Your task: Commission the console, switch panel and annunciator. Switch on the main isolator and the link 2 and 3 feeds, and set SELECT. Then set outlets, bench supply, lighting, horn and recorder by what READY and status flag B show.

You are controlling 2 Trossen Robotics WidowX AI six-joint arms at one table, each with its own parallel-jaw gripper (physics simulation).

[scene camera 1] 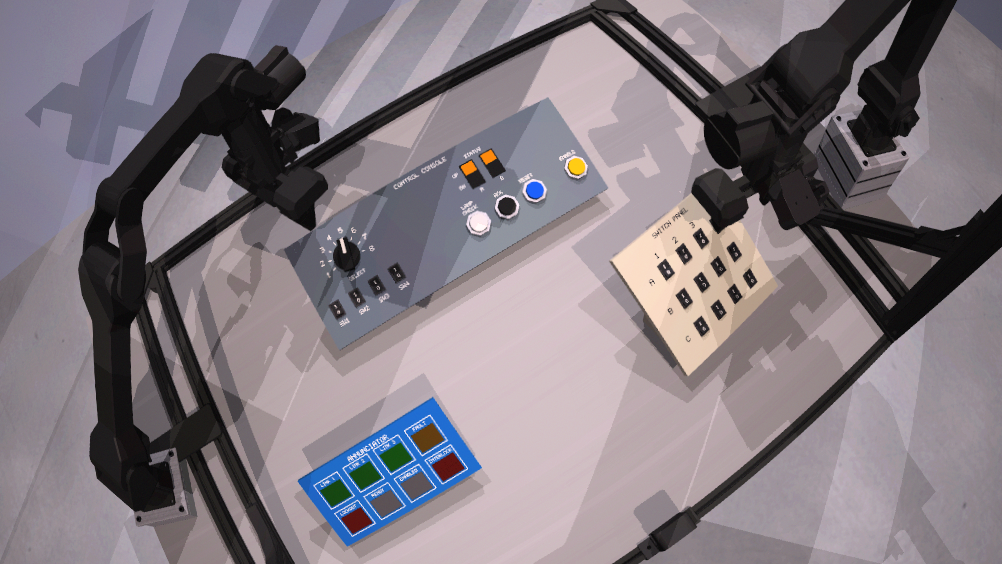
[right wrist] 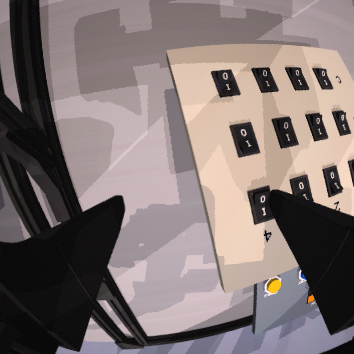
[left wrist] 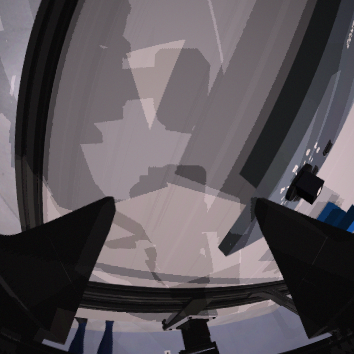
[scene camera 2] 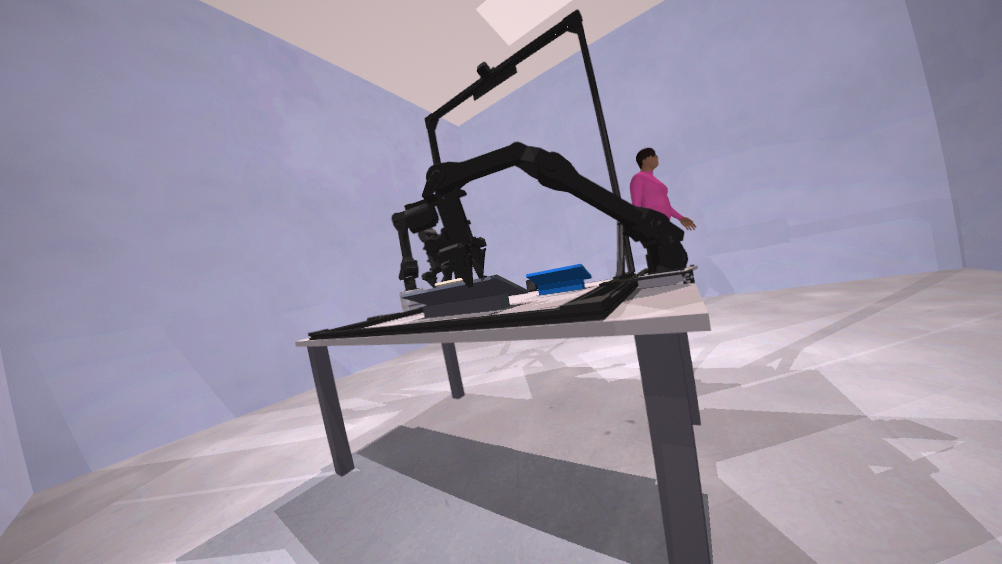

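Observation:
The grey control console lies at the upper middle in scene camera 1. Its SELECT knob points near 5. Status flags A and B show orange in the upper half. The READY tile on the blue annunciator looks grey and unlit. The beige switch panel has small rockers whose positions are hard to read. My right gripper is open and empty, one fingertip over switch A4. My left gripper is open and empty beside the console's knob end.
White, black, blue and yellow buttons sit on the console. Four small switches lie below the knob. A black frame rail borders the table. A person in pink stands behind the table in scene camera 2.

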